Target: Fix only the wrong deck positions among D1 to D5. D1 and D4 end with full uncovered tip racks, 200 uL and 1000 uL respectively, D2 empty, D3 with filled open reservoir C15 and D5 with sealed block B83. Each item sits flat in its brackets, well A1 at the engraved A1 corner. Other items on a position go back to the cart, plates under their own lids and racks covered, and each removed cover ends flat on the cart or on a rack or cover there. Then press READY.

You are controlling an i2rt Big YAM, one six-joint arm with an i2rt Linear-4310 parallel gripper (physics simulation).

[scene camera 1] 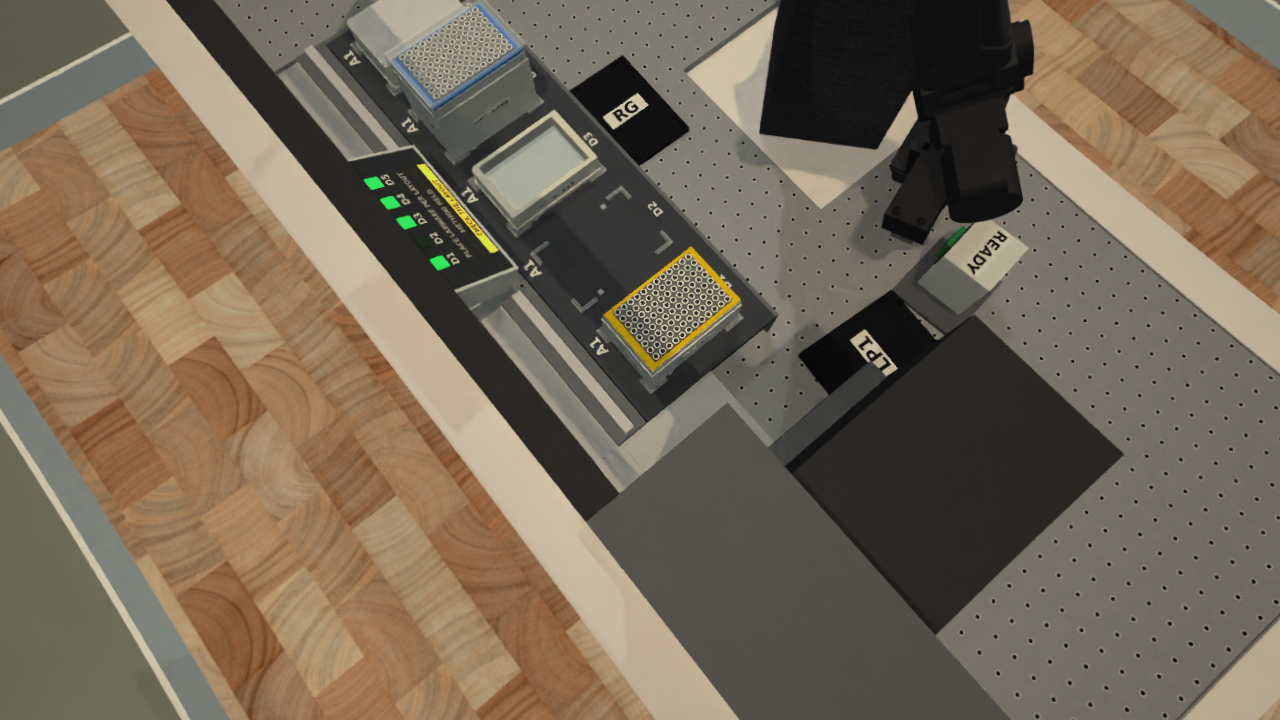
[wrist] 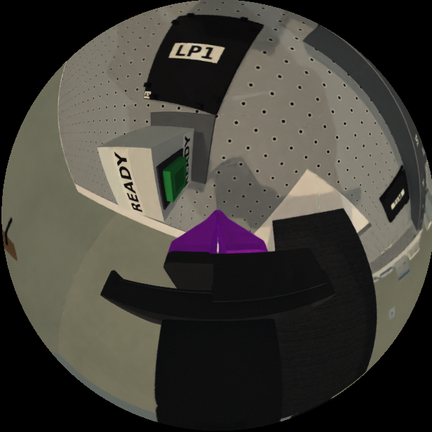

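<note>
My gripper (wrist: 217, 214) is shut and empty, its purple fingertips together; the overhead view hides the tips. It is beside the READY box (scene camera 1: 984, 255) (wrist: 127, 175), whose green button (scene camera 1: 955, 240) (wrist: 175, 180) faces the gripper's side, apart from the tips. In the overhead view, an uncovered yellow-rimmed tip rack (scene camera 1: 675, 308) sits on D1. D2 (scene camera 1: 617, 234) is empty between its brackets. An open pale reservoir (scene camera 1: 537, 170) sits on D3. An uncovered blue-rimmed tip rack (scene camera 1: 460, 53) stands on D4. A pale item (scene camera 1: 368, 28) on D5 is partly hidden; its seal and code are unclear.
The display shows green lights for D1, D3, D4 and D5; D2's is dark. Black pads LP1 (scene camera 1: 827, 355) (wrist: 195, 80) and RG (scene camera 1: 644, 143) lie on the perforated table. A large dark box (scene camera 1: 957, 465) stands near LP1. The cart does not show clearly.
</note>
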